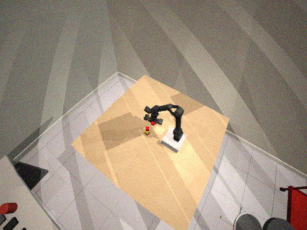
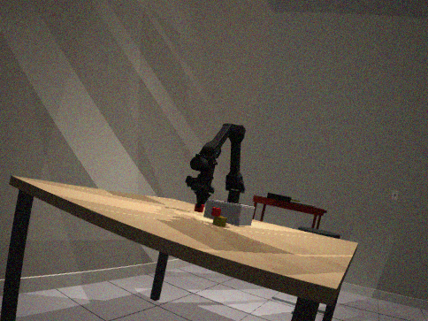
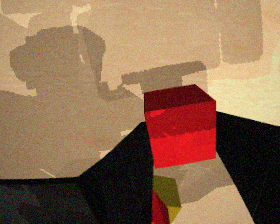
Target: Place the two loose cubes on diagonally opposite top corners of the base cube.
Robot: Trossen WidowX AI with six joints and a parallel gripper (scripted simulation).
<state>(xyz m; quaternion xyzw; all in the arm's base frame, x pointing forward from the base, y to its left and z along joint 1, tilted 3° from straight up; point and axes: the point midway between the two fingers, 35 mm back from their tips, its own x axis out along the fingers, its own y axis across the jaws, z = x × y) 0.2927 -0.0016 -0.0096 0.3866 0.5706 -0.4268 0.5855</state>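
The yellow cube is 1 cm behind my gripper tip, 11 cm to the left of it and 3 cm below it.
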